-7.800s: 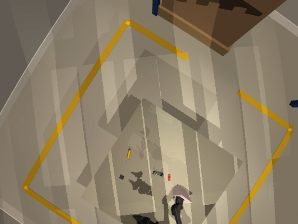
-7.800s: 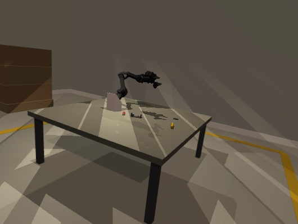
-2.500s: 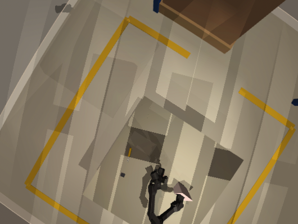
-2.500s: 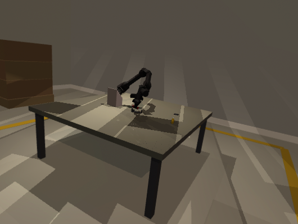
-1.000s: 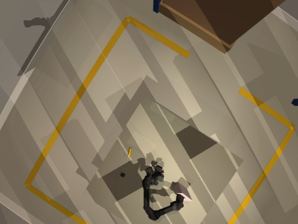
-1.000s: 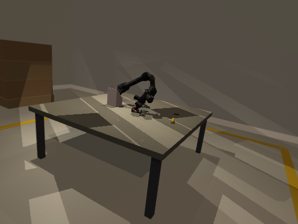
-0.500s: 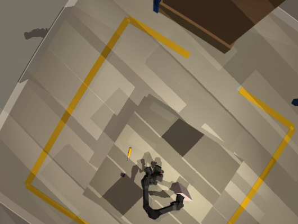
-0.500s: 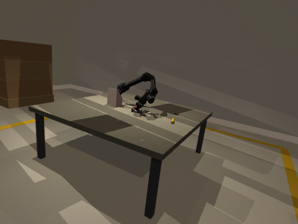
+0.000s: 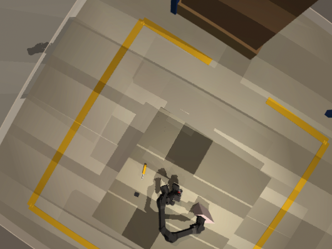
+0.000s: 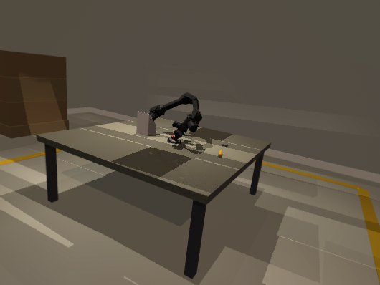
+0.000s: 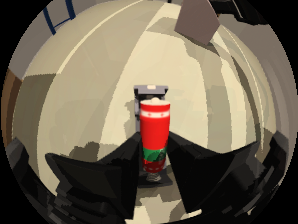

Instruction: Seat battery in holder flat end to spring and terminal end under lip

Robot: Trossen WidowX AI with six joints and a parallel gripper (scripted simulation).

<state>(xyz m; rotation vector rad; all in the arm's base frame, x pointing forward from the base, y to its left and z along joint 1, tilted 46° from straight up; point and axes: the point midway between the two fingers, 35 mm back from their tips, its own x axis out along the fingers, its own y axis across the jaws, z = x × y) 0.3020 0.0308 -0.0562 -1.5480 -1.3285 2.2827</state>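
The battery lies 10 mm above my gripper tip. Also, from my gripper tip: small dark block: 280 mm to the left, 280 mm ahead, 20 mm below; yellow pen-like object: 360 mm ahead, 60 mm to the left, 10 mm below.
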